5 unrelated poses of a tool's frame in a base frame.
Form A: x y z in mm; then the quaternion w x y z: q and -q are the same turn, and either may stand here.
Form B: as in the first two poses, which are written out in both.
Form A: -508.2 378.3 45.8 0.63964 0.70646 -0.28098 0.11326
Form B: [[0.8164 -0.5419 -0.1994 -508.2], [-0.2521 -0.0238 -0.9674 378.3], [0.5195 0.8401 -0.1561 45.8], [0 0 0 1]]
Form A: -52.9 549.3 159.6 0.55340 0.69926 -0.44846 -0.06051
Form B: [[0.5904 -0.5602 -0.5810 -52.9], [-0.6942 0.0147 -0.7197 549.3], [0.4117 0.8282 -0.3802 159.6], [0 0 0 1]]
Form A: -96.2 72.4 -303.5 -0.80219 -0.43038 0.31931 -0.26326
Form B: [[0.6575 -0.6972 -0.2857 -96.2], [0.1475 0.4909 -0.8586 72.4], [0.7389 0.5224 0.4256 -303.5], [0 0 0 1]]
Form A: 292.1 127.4 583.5 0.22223 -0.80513 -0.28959 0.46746
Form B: [[0.3952 0.2585 -0.8814 292.1], [0.6741 -0.7335 0.0871 127.4], [-0.6240 -0.6286 -0.4642 583.5], [0 0 0 1]]
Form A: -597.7 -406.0 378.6 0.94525 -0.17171 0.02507 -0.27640
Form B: [[0.8460 0.5139 0.1423 -597.7], [-0.5311 0.7882 0.3108 -406.0], [0.0475 -0.3385 0.9398 378.6], [0 0 0 1]]
